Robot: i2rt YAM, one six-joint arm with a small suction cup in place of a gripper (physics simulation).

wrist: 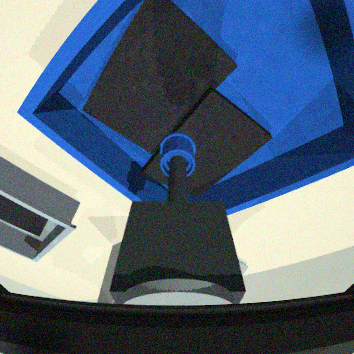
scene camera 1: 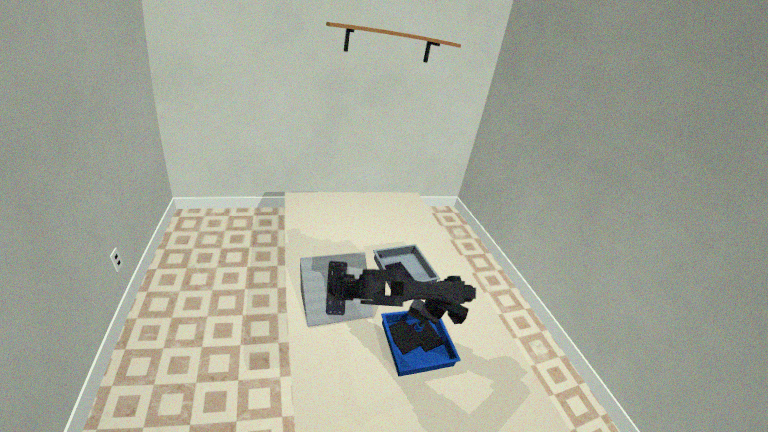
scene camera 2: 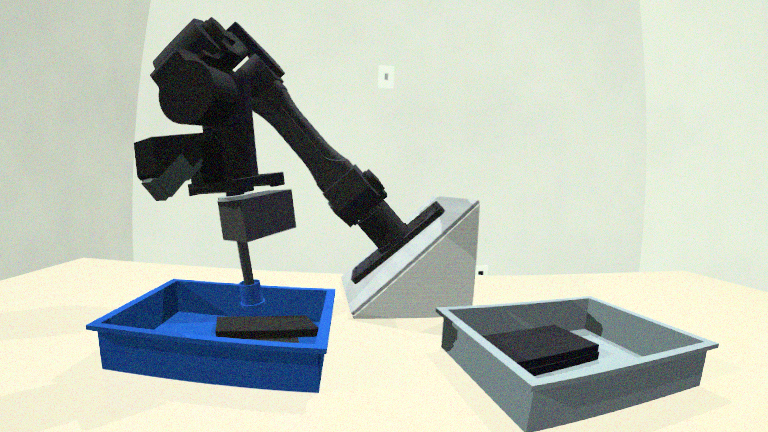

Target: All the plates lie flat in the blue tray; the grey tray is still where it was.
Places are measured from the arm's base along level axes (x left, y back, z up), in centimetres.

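Pixels of known places: hand, its tool point: [wrist: 177, 147] [scene camera 1: 417, 328] [scene camera 2: 253, 304]; arm's base, origin of its link: [scene camera 1: 336, 288] [scene camera 2: 398, 244].
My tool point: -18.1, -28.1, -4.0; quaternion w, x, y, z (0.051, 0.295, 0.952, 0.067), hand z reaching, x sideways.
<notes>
For each thing: its top centre in the pictures, then the offset to it from my tool point, as dx, dy, dz.
- blue tray, centre of its top: [wrist: 211, 127] [scene camera 2: 228, 305] [scene camera 1: 419, 336] -3.2, +0.1, -0.5
- grey tray, centre of its top: [scene camera 2: 571, 326] [scene camera 1: 405, 263] +35.6, -4.9, -0.5
My suction cup [scene camera 1: 418, 325] [scene camera 2: 251, 295] [wrist: 178, 150] is blue, off and bare. It hangs inside the back part of the blue tray [scene camera 1: 429, 369] [scene camera 2: 214, 361] [wrist: 85, 141], above the plates and apart from them. Two dark plates lie low in that tray: a larger-looking one [wrist: 155, 70] and a smaller-looking one [wrist: 215, 140]. In scene camera 2 one plate [scene camera 2: 265, 326] shows above part of another. The grey tray [scene camera 1: 426, 262] [scene camera 2: 617, 391] [wrist: 40, 185] stands apart and holds a stack of two dark plates; its upper plate [scene camera 2: 542, 342] lies flat.
The arm's base sits on a grey sloped stand [scene camera 1: 316, 290] [scene camera 2: 424, 274] behind and between the trays. In scene camera 1 the arm passes over the near edge of the grey tray. A wooden wall shelf [scene camera 1: 392, 34] is high on the back wall.
</notes>
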